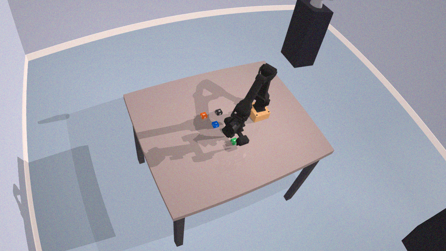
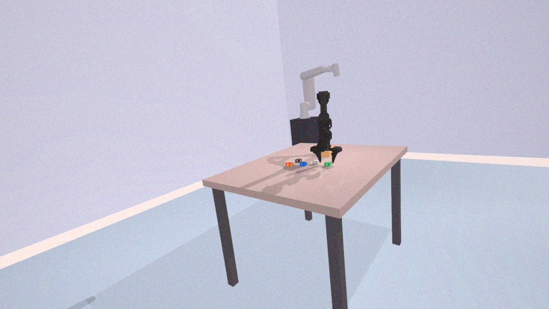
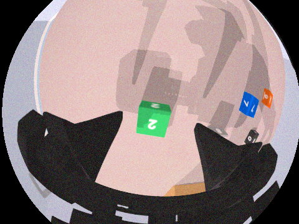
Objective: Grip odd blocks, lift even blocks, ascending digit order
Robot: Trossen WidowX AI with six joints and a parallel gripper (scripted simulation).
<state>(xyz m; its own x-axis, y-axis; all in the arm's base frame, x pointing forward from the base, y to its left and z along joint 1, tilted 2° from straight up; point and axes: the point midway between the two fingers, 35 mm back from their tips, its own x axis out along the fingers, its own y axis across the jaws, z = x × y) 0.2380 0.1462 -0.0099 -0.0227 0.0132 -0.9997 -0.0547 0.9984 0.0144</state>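
The green block lies 1 cm to the left of my gripper tip and 1 cm below it. Also, from my gripper tip: grey block: 2 cm behind, 9 cm to the right, 1 cm below; then blue block: 5 cm ahead, 14 cm to the right, 1 cm below; then black block: 1 cm behind, 22 cm to the right, 1 cm below.
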